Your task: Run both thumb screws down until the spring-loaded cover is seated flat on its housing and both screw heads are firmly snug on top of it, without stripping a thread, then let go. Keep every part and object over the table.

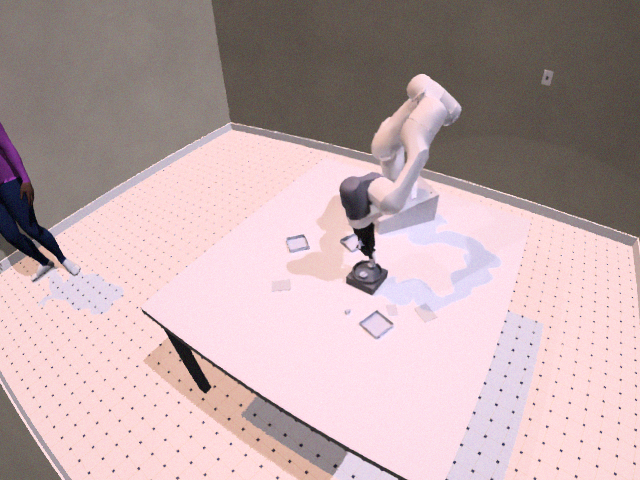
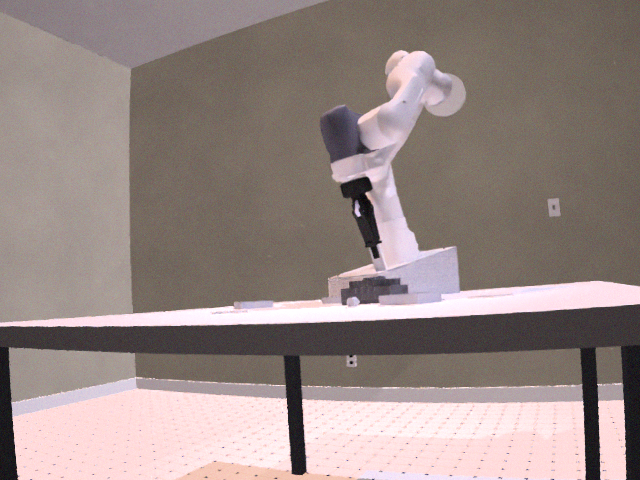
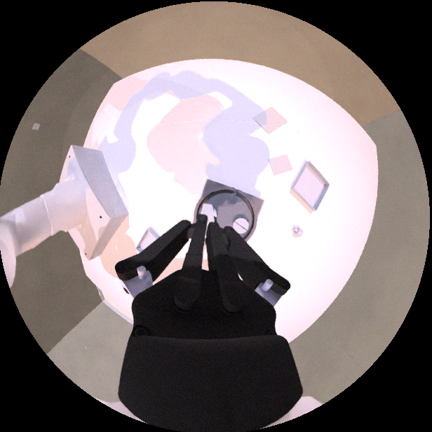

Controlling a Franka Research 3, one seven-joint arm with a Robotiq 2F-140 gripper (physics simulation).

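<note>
The dark square housing (image 1: 371,287) (image 2: 371,290) (image 3: 212,188) stands mid-table in front of the robot base. The round cover (image 1: 358,270) (image 3: 228,208) sits on top of it. One pale thumb screw head (image 1: 364,274) (image 3: 241,225) shows free on the cover. The other thumb screw (image 3: 208,209) lies right at my fingertips. My gripper (image 1: 371,259) (image 2: 375,254) (image 3: 207,222) is shut with nothing between its fingers. It tilts down with its tips on or just above that second screw; I cannot tell if they touch. How flat the cover sits is too small to tell.
Shallow square trays (image 1: 297,243) (image 1: 376,324) (image 3: 309,186) lie around the housing, one (image 1: 350,241) (image 3: 146,238) close behind it. A small loose bit (image 1: 347,312) (image 2: 352,301) (image 3: 297,230) lies near the front tray. The white robot base (image 1: 413,210) (image 3: 95,189) stands behind.
</note>
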